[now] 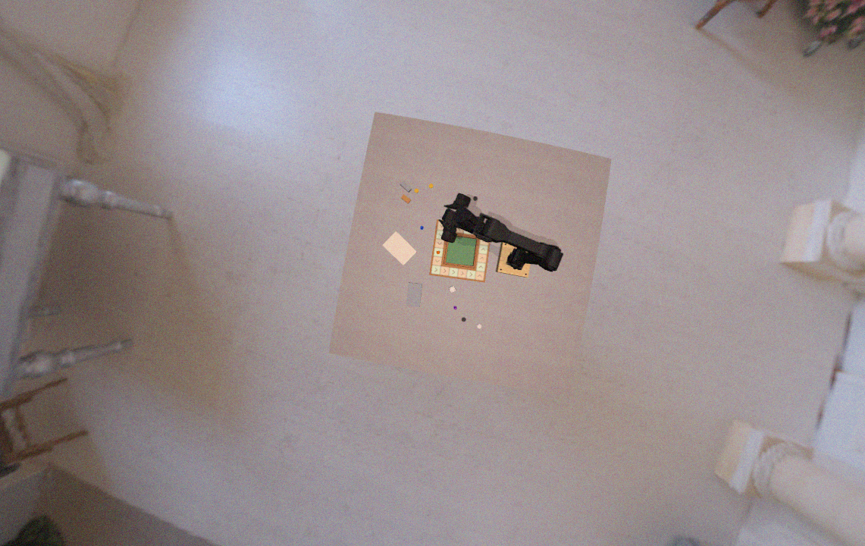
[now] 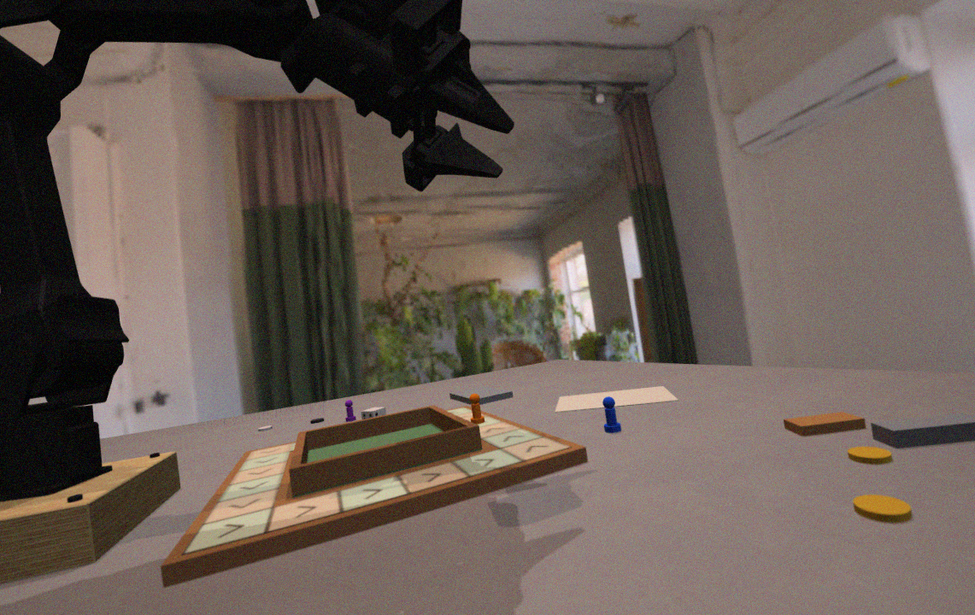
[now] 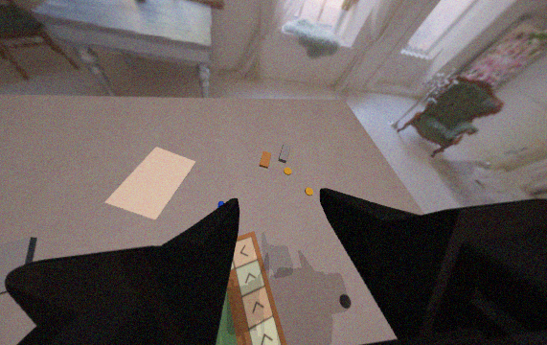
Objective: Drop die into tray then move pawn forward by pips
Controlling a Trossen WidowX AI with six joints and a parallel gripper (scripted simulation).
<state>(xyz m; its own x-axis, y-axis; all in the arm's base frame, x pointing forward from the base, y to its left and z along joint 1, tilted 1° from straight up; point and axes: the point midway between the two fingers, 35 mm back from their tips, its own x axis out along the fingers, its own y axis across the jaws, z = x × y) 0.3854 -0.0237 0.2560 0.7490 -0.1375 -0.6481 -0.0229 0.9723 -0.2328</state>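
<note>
The white die lies 180 mm behind my gripper tip, 280 mm to the left of it and 260 mm below it. The rest, counted from my gripper tip: blue pawn: 80 mm ahead, 50 mm to the left, 250 mm below; then orange pawn: 50 mm behind, 130 mm to the left, 240 mm below; then orange block: 210 mm ahead, 60 mm to the right, 270 mm below.
</note>
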